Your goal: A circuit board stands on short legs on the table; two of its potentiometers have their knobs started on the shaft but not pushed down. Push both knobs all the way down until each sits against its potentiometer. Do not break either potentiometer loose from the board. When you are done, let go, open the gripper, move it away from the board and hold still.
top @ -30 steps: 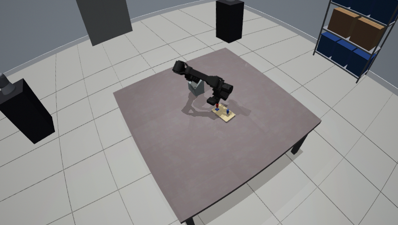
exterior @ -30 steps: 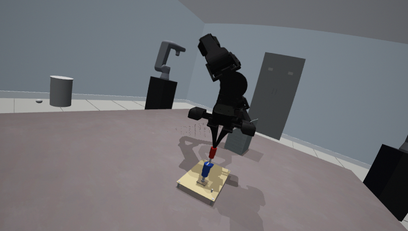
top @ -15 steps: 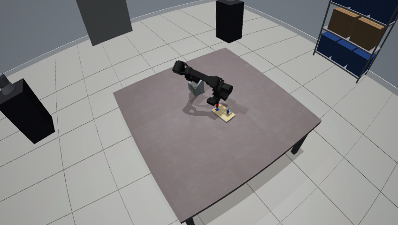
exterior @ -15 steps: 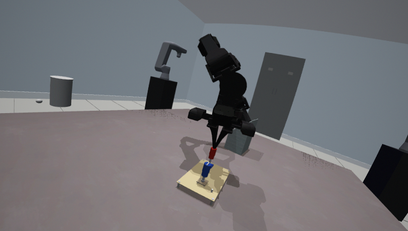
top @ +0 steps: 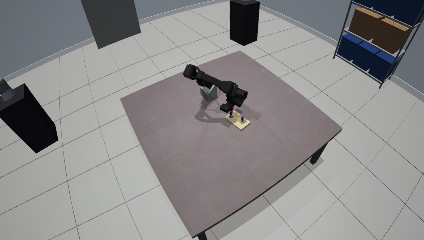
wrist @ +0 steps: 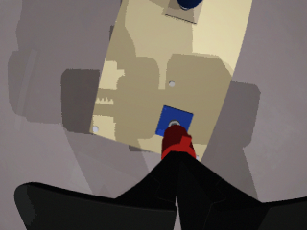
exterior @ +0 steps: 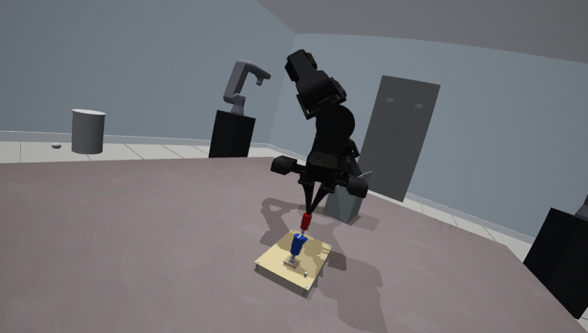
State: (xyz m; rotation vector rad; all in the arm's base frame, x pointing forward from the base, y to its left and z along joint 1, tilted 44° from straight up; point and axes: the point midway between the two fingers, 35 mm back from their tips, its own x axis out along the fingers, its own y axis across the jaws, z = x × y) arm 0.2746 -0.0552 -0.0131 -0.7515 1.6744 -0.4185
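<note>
Now: gripper tip 90 mm short of the blue knob, 20 mm to the right of it and 20 mm above it. The rest, counted from my gripper tip: red knob 20 mm below.
</note>
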